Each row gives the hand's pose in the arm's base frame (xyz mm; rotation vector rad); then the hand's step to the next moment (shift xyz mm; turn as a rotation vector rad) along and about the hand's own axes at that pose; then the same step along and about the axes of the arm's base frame.
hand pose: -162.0 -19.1 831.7 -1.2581 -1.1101 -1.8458
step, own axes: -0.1 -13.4 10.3 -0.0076 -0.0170 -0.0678
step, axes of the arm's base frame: -7.2 15.2 -2.0 -0.0392 -0.0529 -0.0247
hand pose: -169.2 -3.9 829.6 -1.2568 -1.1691 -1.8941
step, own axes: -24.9 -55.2 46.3 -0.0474 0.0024 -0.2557
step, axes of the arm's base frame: -16.4 66.1 -34.2 -0.0857 -0.2296 -0.0871
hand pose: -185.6 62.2 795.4 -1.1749 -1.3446 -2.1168
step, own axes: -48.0 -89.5 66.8 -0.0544 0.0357 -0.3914
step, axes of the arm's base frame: -2.4 95.1 -75.7 -0.1201 -0.3645 -0.1007
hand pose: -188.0 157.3 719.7 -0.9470 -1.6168 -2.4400
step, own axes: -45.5 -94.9 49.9 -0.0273 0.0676 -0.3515
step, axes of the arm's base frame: 23.8 72.5 -88.0 -0.1120 -0.3373 -0.0503
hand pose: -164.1 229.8 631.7 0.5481 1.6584 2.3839
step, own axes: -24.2 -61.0 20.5 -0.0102 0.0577 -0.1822
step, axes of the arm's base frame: 26.9 30.9 -55.2 -0.0604 -0.1816 -0.0042
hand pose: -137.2 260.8 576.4 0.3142 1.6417 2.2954
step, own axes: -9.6 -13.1 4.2 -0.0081 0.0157 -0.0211
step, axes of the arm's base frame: 11.9 4.1 -11.1 -0.0016 -0.0263 0.0080
